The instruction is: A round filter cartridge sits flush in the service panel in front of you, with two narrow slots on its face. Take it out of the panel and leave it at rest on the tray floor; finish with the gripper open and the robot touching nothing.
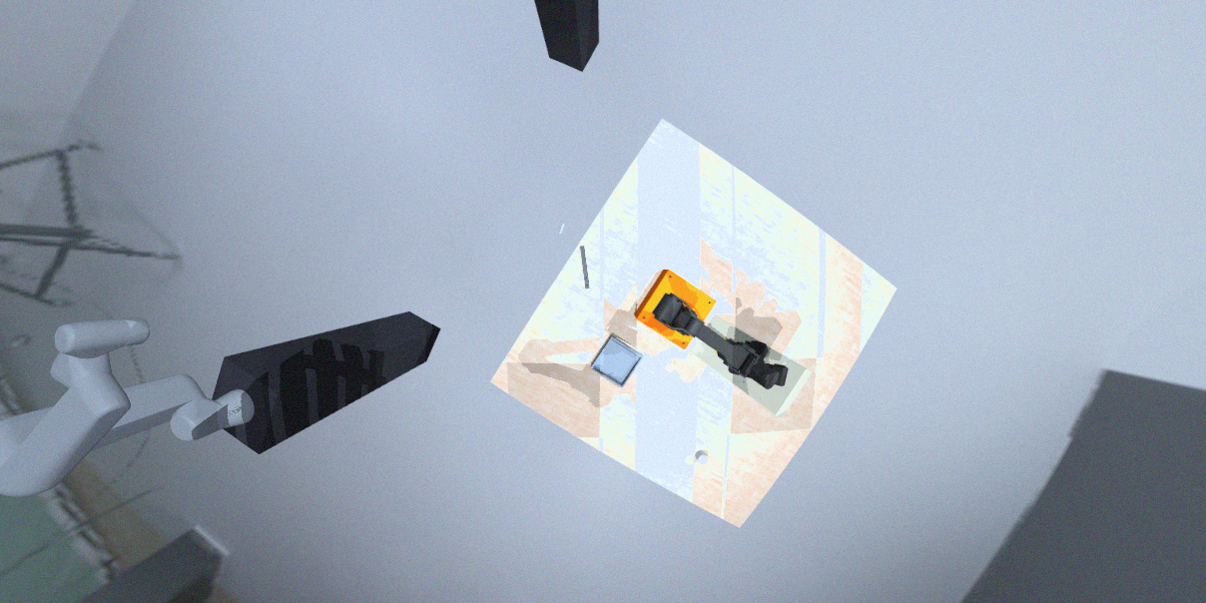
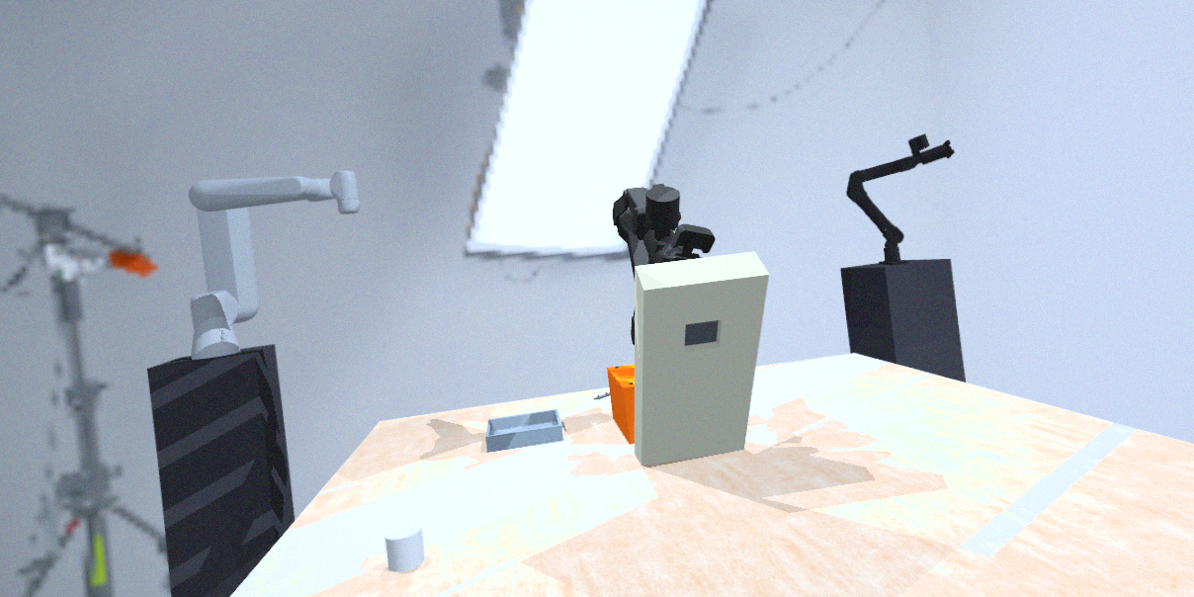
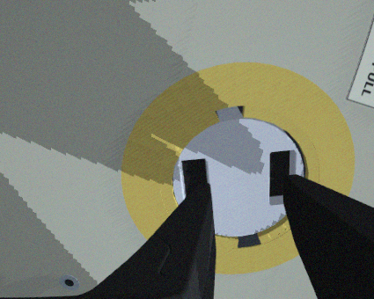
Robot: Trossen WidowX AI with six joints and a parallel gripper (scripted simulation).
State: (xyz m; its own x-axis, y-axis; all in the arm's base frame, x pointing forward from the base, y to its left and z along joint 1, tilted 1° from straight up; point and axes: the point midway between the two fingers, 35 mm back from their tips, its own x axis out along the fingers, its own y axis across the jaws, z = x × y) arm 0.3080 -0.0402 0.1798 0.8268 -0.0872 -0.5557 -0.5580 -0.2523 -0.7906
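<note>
Right now my gripper tip is 20 mm short of the grey filter cartridge and 10 mm above it. From my gripper tip the other things lie so: pale green service panel (90 mm below, 30 mm behind); then blue-grey tray (440 mm behind, 250 mm below, 230 mm to the right).
</note>
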